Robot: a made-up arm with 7 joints.
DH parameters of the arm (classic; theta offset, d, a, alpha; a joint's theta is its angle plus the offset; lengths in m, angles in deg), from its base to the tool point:
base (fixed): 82.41 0 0.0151 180
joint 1: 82.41 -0.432 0.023 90
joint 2: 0 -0.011 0.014 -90
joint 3: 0 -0.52 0.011 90
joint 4: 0 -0.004 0.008 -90
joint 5: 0 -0.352 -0.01 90
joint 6: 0 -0.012 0.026 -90
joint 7: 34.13 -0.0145 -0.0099 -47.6
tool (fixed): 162.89 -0.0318 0 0
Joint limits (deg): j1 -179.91..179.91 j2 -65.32..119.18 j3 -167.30..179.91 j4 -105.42..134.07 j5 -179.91..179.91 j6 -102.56..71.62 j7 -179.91..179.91
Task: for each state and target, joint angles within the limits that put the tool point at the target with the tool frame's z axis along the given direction. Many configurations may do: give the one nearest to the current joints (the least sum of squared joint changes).
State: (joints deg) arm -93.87 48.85 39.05 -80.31 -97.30 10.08 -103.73
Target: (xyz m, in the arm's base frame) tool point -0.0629 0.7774 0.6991 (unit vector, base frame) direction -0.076 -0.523 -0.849
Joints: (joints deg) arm -80.06 86.36 40.36 -60.86 -112.07 14.03 -123.53
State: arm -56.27 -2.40 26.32 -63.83 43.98 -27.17 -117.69
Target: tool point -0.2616 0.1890 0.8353 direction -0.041 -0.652 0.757
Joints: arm -19.57 2.06 48.78 -105.42 53.49 -15.72 -136.63
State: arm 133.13 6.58 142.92 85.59 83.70 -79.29 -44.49
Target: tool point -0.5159 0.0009 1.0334 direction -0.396 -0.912 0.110
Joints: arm 154.28 57.11 149.12 55.92 108.77 -75.20 -38.85
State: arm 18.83 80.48 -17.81 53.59 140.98 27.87 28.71
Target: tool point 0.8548 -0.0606 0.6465 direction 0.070 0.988 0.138
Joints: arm 3.81 69.13 -26.12 12.29 128.67 53.53 27.21
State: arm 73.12 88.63 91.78 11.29 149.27 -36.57 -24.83
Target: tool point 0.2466 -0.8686 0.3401 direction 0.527 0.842 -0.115
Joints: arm 61.96 91.53 71.58 24.18 139.32 -39.32 -2.51
